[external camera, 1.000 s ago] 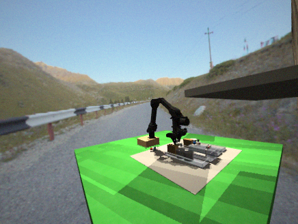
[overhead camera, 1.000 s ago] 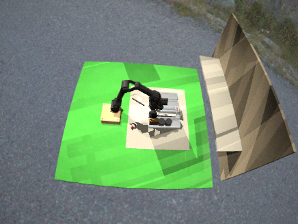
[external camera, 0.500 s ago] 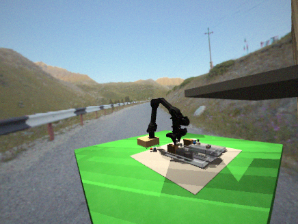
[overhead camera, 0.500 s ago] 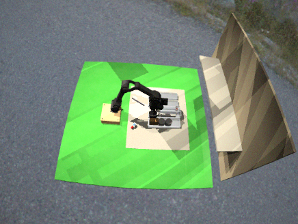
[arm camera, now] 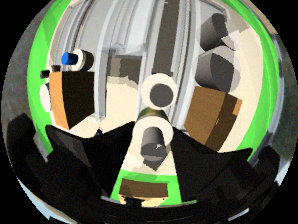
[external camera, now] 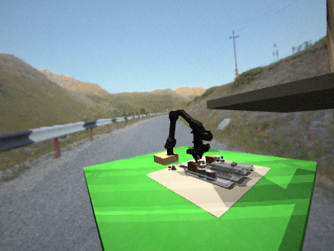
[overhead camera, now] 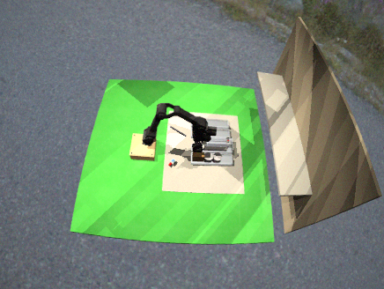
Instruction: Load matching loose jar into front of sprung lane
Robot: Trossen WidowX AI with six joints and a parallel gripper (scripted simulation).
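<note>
My gripper tip is 14 cm short of the grey lane rack, 5 cm to the right of it and 4 cm above it. Also, from my gripper tip: thin black rod (15 cm behind, 11 cm to the left, 5 cm below); then tan wall panel (61 cm ahead, 11 cm to the left, 34 cm above).
</note>
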